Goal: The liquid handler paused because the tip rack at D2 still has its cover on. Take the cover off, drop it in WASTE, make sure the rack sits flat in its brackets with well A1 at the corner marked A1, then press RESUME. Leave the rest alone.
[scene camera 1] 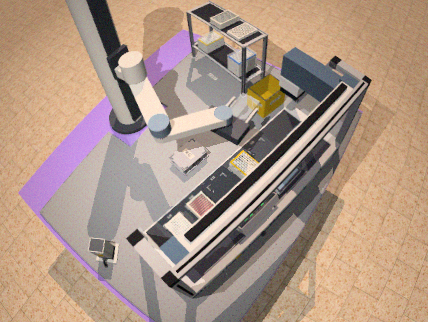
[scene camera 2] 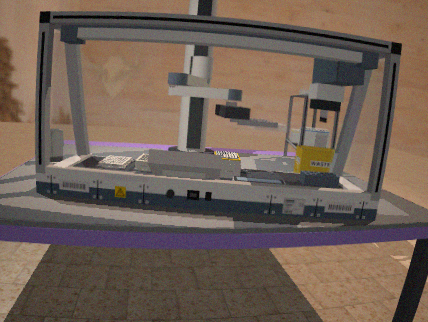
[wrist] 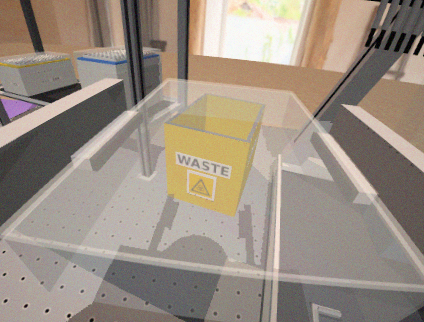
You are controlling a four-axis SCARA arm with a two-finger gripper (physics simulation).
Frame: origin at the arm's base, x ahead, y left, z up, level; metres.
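Seen in the pictures: gripper, fingertip midpoint: (scene camera 1: 245, 103) (wrist: 228, 110); arm's base, link origin: (scene camera 1: 131, 115).
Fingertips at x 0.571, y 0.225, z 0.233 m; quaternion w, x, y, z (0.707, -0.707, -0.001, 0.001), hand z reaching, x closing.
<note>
Pixels of each thing's top centre, then the offset from my fingertips to it. "spot": a spot on its surface instead.
- clear tip-rack cover, top centre: (wrist: 227, 121) (scene camera 1: 243, 106) dx +0.000, dy -0.016, dz +0.001 m
- yellow WASTE bin, top centre: (wrist: 222, 112) (scene camera 2: 318, 148) (scene camera 1: 267, 86) dx -0.006, dy +0.217, dz -0.085 m
- shelf rack, surface spot: (wrist: 133, 50) (scene camera 1: 243, 67) spot: dx -0.131, dy +0.191, dz -0.002 m
- liquid handler's frame, surface spot: (scene camera 2: 220, 25) spot: dx +0.355, dy -0.295, dz +0.261 m
- red-topped plate, top centre: (scene camera 2: 151, 157) (scene camera 1: 204, 207) dx +0.091, dy -0.440, dz -0.136 m
- grey-white box, top centre: (scene camera 1: 188, 153) dx -0.130, dy -0.265, dz -0.164 m
My gripper (scene camera 1: 247, 104) (scene camera 2: 274, 124) (wrist: 228, 110) is shut on the clear tip-rack cover (scene camera 1: 241, 107) (wrist: 200, 264), held level between both fingers above the table. The yellow WASTE bin (scene camera 1: 263, 99) (scene camera 2: 314, 159) (wrist: 179, 145) is open at the top and stands upright. It shows through the cover in the wrist view, lower than the cover and ahead of the gripper. The yellow-edged tip rack (scene camera 1: 245, 163) (scene camera 2: 227, 155) sits uncovered in the deck; its exact seating and corner A1 cannot be made out. No RESUME label is readable.
A shelf rack (scene camera 1: 244, 70) (wrist: 133, 50) with tip boxes stands behind the bin. The liquid handler's frame (scene camera 1: 270, 165) (scene camera 2: 220, 25) spans the deck. A red-topped plate (scene camera 1: 201, 204) and white plate (scene camera 1: 180, 226) (scene camera 2: 116, 161) sit in the deck. A grey-white box (scene camera 1: 189, 158) lies beside it.
</note>
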